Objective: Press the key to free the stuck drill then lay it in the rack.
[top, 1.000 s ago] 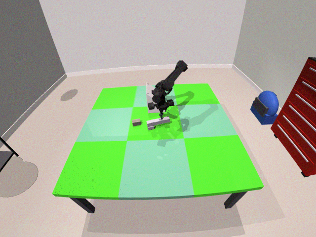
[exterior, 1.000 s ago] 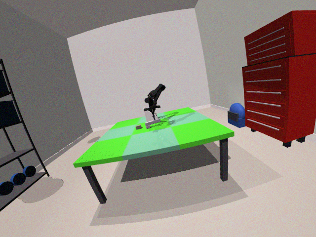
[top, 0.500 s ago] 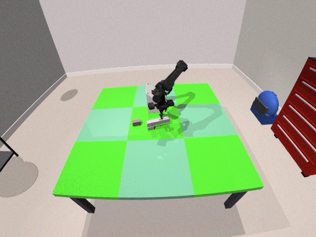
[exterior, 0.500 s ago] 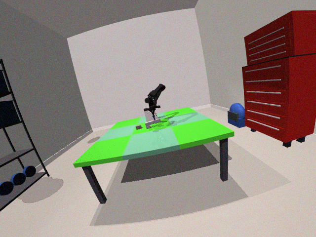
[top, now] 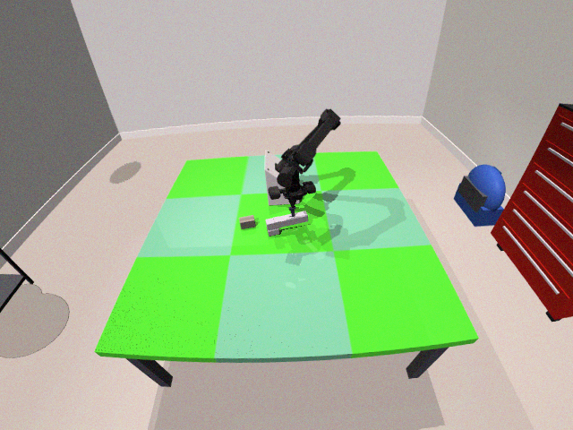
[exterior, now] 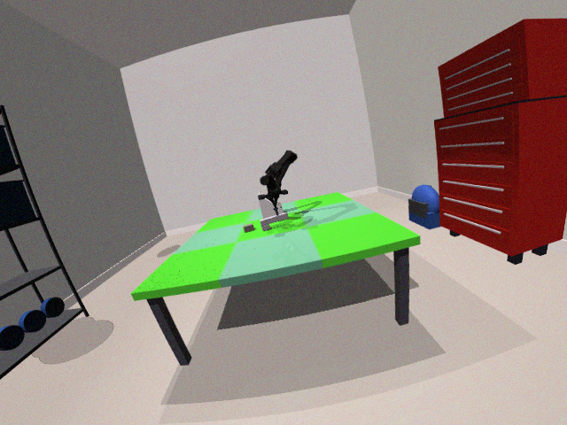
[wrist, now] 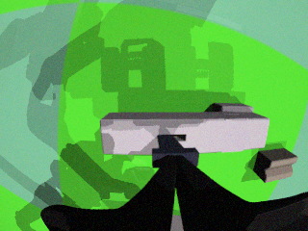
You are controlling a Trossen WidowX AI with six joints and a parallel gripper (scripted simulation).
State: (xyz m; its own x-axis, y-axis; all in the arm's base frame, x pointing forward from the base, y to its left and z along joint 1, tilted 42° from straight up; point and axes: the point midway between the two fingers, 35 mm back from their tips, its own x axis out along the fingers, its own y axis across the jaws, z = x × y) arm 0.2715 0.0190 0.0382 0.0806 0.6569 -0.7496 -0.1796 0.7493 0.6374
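The dark key is 3 cm below my gripper tip. Also, from my gripper tip: grey fixture block 8 cm below, 3 cm to the right; rack 21 cm to the right, 11 cm below, 5 cm behind; drill 7 cm below, 5 cm to the right, 1 cm ahead.
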